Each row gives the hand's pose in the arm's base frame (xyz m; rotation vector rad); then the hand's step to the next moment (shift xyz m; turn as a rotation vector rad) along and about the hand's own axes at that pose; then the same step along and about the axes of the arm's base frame.
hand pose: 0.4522 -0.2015 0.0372 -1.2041 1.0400 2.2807
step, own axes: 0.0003 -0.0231 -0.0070 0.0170 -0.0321 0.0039
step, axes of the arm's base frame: 0.0176 0.0101 -0.0130 0.0075 0.0238 -0.0267
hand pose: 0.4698 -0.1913 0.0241 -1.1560 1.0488 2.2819
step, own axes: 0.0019 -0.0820 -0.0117 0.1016 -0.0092 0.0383
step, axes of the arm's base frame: 0.0550 0.0446 -0.0430 -0.0747 0.0348 -0.0713
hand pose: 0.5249 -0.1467 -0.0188 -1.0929 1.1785 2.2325
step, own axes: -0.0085 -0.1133 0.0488 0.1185 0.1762 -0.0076
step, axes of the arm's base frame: 0.0551 0.1049 -0.0353 -0.1823 -0.1091 -0.0042
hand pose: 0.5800 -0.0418 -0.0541 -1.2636 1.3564 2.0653
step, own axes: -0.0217 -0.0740 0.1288 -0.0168 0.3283 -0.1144
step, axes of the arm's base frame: 0.0013 0.1501 -0.0043 -0.1649 -0.2512 0.1756
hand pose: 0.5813 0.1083 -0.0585 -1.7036 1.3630 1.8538
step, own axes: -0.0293 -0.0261 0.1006 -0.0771 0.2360 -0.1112
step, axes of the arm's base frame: -0.0359 0.1018 0.0005 -0.0831 -0.1783 0.1879
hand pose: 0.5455 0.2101 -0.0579 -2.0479 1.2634 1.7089
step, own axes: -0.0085 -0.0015 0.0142 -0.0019 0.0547 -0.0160
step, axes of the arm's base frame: -0.0089 0.0138 0.0024 -0.0267 -0.0429 0.0264
